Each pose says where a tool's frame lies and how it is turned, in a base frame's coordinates. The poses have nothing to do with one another.
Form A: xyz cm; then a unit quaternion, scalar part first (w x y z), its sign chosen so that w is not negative.
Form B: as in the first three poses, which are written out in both.
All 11 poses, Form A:
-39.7 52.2 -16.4 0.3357 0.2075 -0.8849 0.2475
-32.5 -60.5 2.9 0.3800 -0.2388 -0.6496 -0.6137
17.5 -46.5 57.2 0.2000 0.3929 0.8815 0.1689
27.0 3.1 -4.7 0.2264 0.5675 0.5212 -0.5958
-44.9 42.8 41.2 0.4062 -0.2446 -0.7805 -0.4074
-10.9 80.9 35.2 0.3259 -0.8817 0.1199 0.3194
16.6 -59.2 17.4 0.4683 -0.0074 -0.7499 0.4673
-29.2 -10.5 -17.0 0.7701 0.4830 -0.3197 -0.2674
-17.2 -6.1 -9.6 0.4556 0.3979 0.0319 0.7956
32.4 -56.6 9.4 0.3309 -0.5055 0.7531 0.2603
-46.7 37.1 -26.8 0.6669 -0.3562 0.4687 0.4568
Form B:
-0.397 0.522 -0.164 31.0 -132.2 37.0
-0.325 -0.605 0.029 -34.9 -95.0 -89.8
0.175 -0.465 0.572 62.9 141.2 27.1
0.270 0.031 -0.047 89.6 82.3 -94.1
-0.449 0.428 0.412 -35.4 -112.8 -58.9
-0.109 0.809 0.352 -132.4 18.0 48.0
0.166 -0.592 0.174 -1.0 -105.4 65.7
-0.292 -0.105 -0.170 60.0 -39.7 -33.2
-0.172 -0.061 -0.096 56.2 4.5 112.4
0.324 -0.566 0.094 -75.7 112.8 39.0
-0.467 0.371 -0.268 -46.1 60.6 59.1

